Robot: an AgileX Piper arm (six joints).
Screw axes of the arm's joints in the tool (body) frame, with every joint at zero. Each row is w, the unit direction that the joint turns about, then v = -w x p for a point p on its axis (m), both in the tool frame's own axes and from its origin. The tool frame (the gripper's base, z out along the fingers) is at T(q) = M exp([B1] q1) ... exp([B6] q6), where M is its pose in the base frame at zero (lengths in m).
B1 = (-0.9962, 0, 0.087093, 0, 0.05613, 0)
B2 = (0, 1, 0, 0.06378, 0, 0.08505)
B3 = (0, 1, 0, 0.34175, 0, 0.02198)
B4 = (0, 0, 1, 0, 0, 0)
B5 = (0, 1, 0, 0.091, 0, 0)
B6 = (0, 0, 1, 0, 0, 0)
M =
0.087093 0 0.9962 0.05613
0 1 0 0
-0.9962 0 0.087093 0.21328
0 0 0 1
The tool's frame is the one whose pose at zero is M.
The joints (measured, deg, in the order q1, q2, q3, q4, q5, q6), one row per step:
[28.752 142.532 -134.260 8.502 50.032 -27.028]
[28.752 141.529 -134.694 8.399 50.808 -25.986]
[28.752 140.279 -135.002 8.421 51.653 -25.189]
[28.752 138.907 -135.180 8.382 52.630 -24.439]
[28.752 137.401 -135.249 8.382 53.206 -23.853]
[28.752 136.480 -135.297 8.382 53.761 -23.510]
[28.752 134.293 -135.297 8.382 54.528 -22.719]
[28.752 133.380 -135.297 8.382 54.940 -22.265]
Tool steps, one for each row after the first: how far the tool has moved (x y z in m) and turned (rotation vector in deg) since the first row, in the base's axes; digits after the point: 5 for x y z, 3 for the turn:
[-0.00171 -0.00095 0.01124 0.730 -0.228 -0.705]
[-0.00426 -0.00218 0.02409 1.483 -0.534 -1.205]
[-0.00750 -0.00385 0.03718 2.095 -0.765 -1.644]
[-0.01090 -0.00563 0.05126 2.874 -1.405 -2.003]
[-0.01337 -0.00689 0.05964 3.247 -1.633 -2.182]
[-0.01912 -0.00993 0.07929 4.344 -2.552 -2.652]
[-0.02180 -0.01134 0.08732 4.819 -2.806 -2.928]

